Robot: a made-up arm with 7 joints.
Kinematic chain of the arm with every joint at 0, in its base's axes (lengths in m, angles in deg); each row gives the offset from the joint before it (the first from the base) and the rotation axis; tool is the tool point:
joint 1: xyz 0 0.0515 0 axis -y
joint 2: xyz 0 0.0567 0 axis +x
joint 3: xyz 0 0 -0.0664 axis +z
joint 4: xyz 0 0 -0.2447 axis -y
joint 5: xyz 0 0 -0.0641 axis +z
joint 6: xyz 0 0 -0.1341 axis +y
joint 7: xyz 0 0 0 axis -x
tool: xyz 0 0 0
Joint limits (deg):
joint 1: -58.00..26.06
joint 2: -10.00..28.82
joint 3: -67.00..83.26
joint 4: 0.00..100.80
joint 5: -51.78..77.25
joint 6: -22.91..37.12
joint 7: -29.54..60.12
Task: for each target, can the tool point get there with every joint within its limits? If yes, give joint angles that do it. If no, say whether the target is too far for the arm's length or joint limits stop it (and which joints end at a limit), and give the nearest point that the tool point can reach.
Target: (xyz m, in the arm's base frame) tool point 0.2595 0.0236 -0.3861
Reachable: yes | joints 19.60 -0.70 -34.53 44.76 29.36 29.81 24.38
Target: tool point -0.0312 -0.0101 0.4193
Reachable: no: joint limits stop it (at a limit: joint 1, joint 2, joint 3, joint 4) | nearest point -0.1621 -0.1159 -0.1910 | short by 0.633 m
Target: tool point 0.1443 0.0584 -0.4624
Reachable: yes | joints 7.74 3.65 -44.79 35.00 59.04 -17.32 27.03
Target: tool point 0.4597 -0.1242 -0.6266
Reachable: no: too far | nearest point 0.2607 -0.0150 -0.4116 | short by 0.313 m
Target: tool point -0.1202 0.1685 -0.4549
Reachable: yes | joints -31.28 3.60 13.43 43.81 19.78 24.11 46.69
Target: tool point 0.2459 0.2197 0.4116
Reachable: no: joint limits stop it (at a limit: joint 1, joint 2, joint 4) | nearest point 0.2382 0.3233 -0.0999 | short by 0.522 m
